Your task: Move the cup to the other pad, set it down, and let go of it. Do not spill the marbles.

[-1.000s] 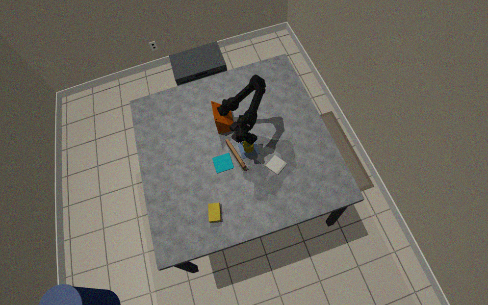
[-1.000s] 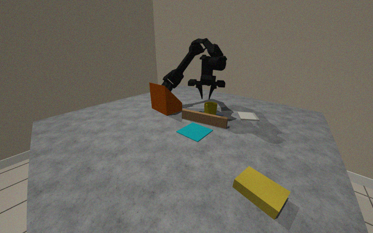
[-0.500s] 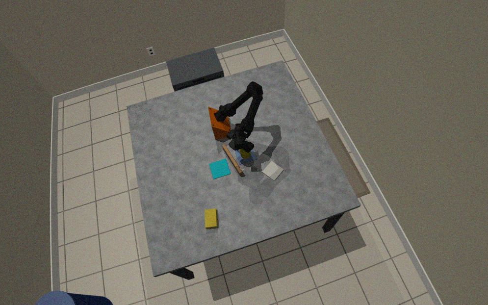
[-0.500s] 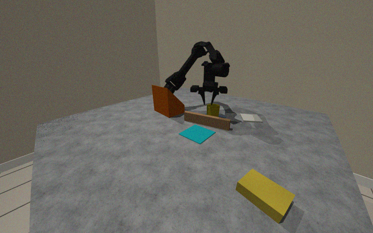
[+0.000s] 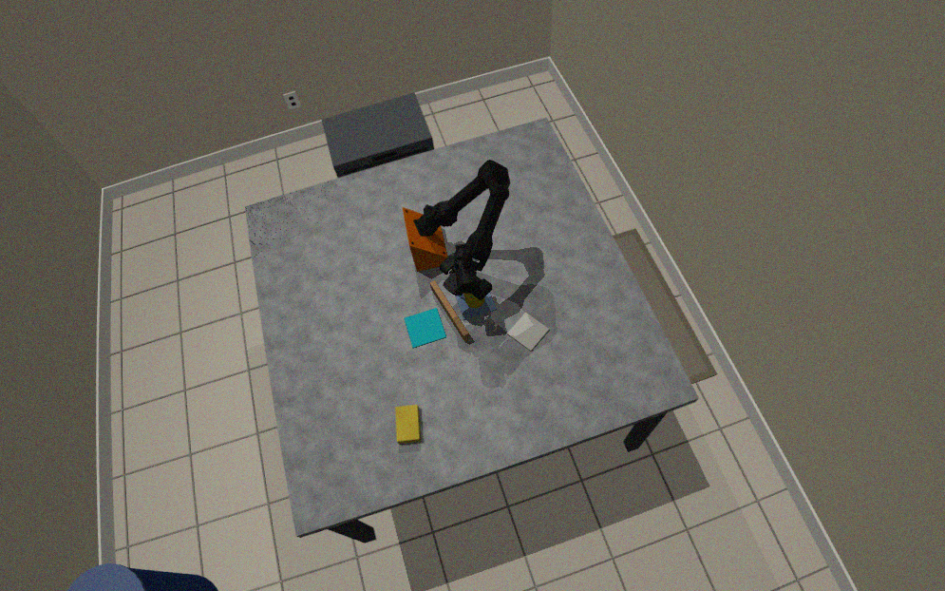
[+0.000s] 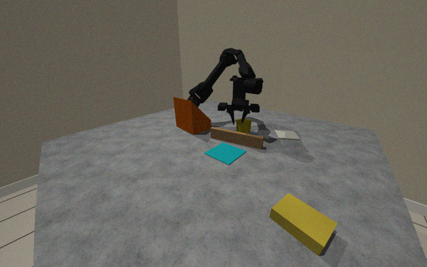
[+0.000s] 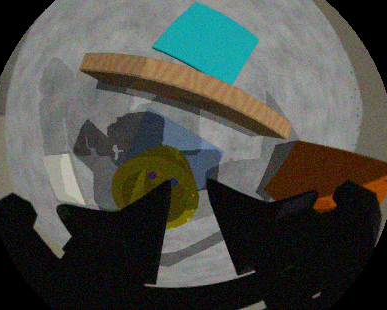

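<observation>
The olive-yellow cup lies 2 cm below my gripper tip, 2 cm ahead of it and 1 cm to the left of it. Also, from my gripper tip: pale blue pad (6 cm below, 2 cm ahead, 1 cm to the left); cyan pad (18 cm to the right, 6 cm below, 4 cm ahead); low wooden bar (8 cm to the right, 4 cm below, 3 cm ahead).
</observation>
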